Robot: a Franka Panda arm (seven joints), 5 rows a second.
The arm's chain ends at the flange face. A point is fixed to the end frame.
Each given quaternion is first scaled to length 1.
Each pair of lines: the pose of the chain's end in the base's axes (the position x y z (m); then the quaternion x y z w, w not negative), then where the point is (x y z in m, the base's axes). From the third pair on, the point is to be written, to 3 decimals.
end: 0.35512, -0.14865, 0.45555, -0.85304, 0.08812, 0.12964, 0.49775
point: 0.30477 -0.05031 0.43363
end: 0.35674, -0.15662, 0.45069, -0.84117, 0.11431, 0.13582, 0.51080
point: 0.31004 -0.05559 0.43341
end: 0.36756, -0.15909, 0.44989, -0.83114, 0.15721, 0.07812, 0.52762
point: 0.336 -0.052 0.432
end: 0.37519, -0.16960, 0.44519, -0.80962, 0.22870, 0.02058, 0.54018
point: 0.365 -0.059 0.428
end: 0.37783, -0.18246, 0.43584, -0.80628, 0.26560, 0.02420, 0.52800
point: 0.373 -0.071 0.418
